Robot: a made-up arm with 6 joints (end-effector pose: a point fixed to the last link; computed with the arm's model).
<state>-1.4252 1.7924 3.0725 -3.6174 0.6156 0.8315</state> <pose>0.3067 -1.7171 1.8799 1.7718 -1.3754 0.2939</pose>
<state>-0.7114 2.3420 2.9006 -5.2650 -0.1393 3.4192</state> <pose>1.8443 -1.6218 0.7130 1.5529 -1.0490 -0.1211</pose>
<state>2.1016 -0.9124 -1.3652 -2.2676 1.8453 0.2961</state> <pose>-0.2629 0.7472 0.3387 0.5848 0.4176 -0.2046</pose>
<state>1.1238 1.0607 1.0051 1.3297 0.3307 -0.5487</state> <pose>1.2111 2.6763 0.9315 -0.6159 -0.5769 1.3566</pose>
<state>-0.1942 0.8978 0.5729 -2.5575 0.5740 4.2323</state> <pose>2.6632 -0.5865 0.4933 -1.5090 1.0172 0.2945</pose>
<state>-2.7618 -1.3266 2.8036 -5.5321 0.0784 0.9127</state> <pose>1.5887 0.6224 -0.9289 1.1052 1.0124 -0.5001</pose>
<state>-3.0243 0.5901 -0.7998 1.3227 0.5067 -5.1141</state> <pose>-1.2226 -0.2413 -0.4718 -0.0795 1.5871 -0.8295</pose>
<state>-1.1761 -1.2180 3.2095 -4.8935 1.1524 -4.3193</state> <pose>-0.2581 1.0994 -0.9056 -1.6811 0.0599 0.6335</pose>
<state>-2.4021 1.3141 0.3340 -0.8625 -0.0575 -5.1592</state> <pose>-1.7051 -1.5675 -0.7906 1.0429 0.6867 -1.9786</pose>
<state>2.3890 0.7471 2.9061 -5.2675 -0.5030 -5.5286</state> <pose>0.1431 -0.0188 2.6333 0.5870 -0.9776 0.4755</pose>
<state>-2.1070 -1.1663 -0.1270 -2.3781 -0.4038 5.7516</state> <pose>0.0350 -0.0503 2.4507 0.9679 -1.4745 0.3908</pose>
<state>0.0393 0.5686 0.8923 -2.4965 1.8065 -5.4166</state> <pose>2.2808 -0.0304 1.7285 1.4113 0.0704 -1.7064</pose>
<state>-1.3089 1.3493 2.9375 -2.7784 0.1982 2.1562</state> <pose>0.2796 -1.0984 2.4466 -0.3911 -1.4610 -0.6739</pose>
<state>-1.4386 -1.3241 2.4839 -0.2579 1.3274 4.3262</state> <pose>-0.3043 1.9032 -0.6049 1.9459 -0.8894 -2.1990</pose>
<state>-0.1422 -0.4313 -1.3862 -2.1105 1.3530 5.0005</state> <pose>0.7025 -0.2743 -0.0026 1.5373 -1.7189 -1.7101</pose>
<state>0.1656 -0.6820 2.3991 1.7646 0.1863 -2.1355</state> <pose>-2.2415 -0.3368 1.2267 0.0008 -2.9887 0.5815</pose>
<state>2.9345 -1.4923 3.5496 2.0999 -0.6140 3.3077</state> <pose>0.1172 0.0797 -1.1500 -0.6755 0.6368 1.9782</pose>
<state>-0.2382 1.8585 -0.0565 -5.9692 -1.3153 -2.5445</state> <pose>0.5407 -0.1944 -1.4350 -0.1411 1.0625 -2.9136</pose>
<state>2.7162 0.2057 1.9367 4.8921 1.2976 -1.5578</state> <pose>0.0610 0.1859 3.0519 -1.1968 -0.8224 0.5888</pose>
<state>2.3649 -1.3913 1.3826 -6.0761 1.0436 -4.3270</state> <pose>1.7717 -1.7922 0.9473 1.1587 0.1008 -1.2019</pose>
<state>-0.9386 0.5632 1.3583 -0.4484 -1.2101 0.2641</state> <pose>1.2494 -1.5647 2.4421 0.1475 0.3225 -0.4989</pose>
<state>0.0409 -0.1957 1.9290 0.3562 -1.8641 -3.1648</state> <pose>-0.7382 -0.0988 2.7925 -2.9135 0.4172 -0.3813</pose>
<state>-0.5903 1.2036 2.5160 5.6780 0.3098 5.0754</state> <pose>1.2258 -0.8642 2.5675 1.0073 -1.5278 0.8963</pose>
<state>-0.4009 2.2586 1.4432 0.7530 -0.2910 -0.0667</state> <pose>2.1071 -0.9369 -1.5384 -0.4802 1.1725 -0.1767</pose>
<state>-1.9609 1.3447 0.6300 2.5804 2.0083 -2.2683</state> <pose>-0.8019 -2.2104 -0.4055 1.6481 0.7822 0.1791</pose>
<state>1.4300 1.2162 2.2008 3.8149 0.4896 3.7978</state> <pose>0.3630 2.1318 2.2771 -0.6499 -0.9858 0.6508</pose>
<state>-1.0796 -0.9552 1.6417 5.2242 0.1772 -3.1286</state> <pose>-1.0932 1.9768 1.8430 1.0061 0.8529 2.1969</pose>
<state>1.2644 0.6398 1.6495 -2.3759 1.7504 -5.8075</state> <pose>0.6495 1.5888 2.5547 2.0356 0.6462 -0.4224</pose>
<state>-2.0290 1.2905 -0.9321 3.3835 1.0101 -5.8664</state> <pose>-0.0897 -0.0878 -0.6403 -0.4284 -0.4320 1.2585</pose>
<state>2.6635 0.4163 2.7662 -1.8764 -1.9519 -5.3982</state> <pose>0.4151 -0.4198 2.3394 -0.5648 1.7752 -1.1238</pose>
